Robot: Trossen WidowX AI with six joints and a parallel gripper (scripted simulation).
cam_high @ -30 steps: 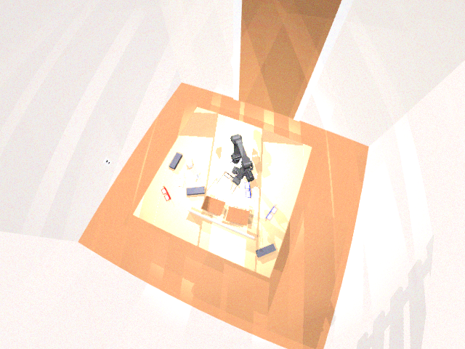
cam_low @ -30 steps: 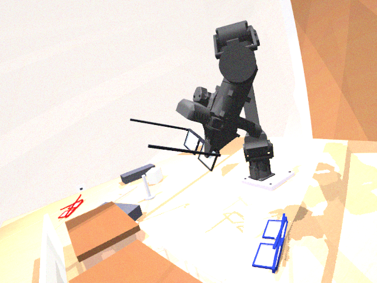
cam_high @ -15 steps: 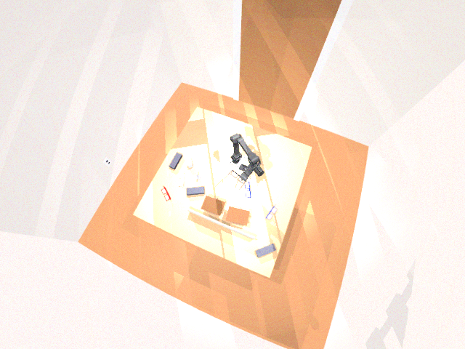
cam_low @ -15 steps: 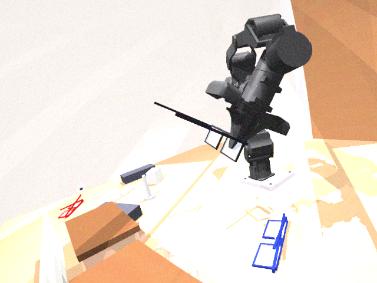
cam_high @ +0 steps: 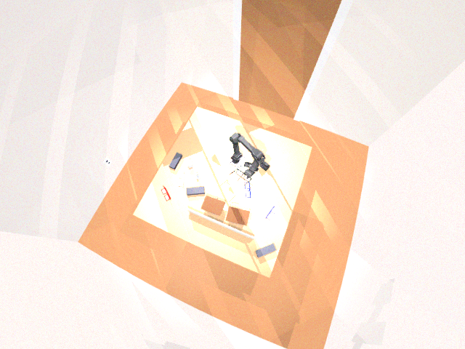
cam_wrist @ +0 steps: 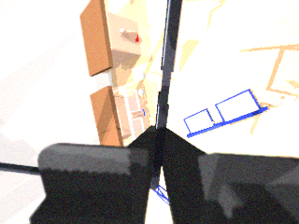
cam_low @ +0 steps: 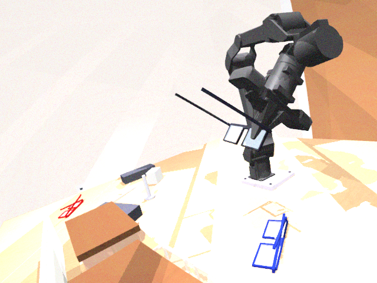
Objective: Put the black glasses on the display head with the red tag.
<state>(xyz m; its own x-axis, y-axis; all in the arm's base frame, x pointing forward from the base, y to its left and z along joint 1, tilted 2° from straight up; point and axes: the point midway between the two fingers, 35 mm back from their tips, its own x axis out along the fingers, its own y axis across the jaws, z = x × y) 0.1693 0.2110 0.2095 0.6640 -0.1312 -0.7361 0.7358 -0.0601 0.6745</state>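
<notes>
My gripper tip is 28 cm short of the brown-topped display head, 15 cm to the left of it and 15 cm above it. Round my gripper tip: white stand (43 cm to the right, 18 cm below, 13 cm ahead); then white rail (41 cm ahead, 15 cm below, 3 cm to the right).
</notes>
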